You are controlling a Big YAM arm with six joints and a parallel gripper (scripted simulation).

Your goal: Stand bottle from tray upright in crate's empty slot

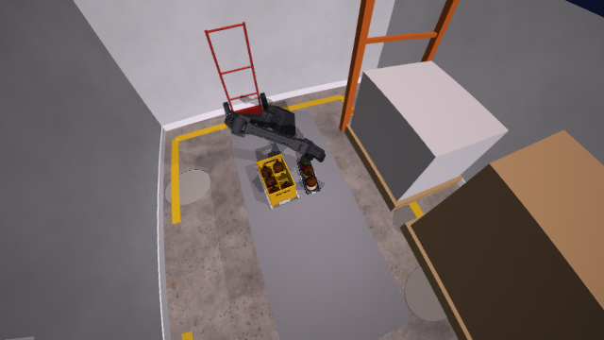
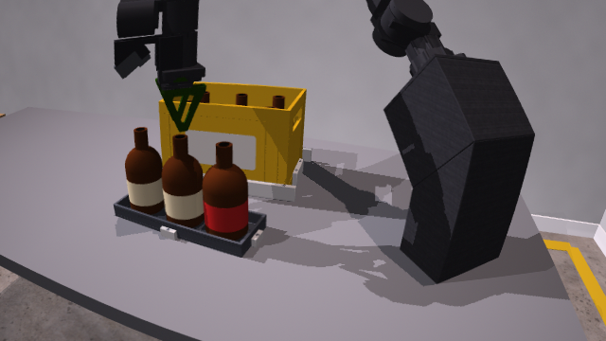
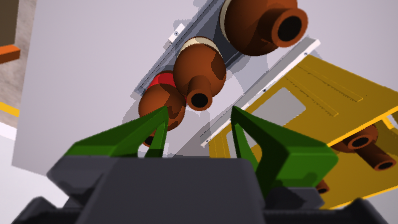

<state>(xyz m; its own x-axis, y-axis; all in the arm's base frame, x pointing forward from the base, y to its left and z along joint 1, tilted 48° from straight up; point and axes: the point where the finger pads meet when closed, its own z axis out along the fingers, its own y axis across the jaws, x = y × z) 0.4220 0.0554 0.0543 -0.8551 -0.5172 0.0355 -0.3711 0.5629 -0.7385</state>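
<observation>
My gripper is now 170 mm above the dark tray. Also, from my hand: yellow crate (220 mm to the right, 100 mm below, 70 mm behind).
</observation>
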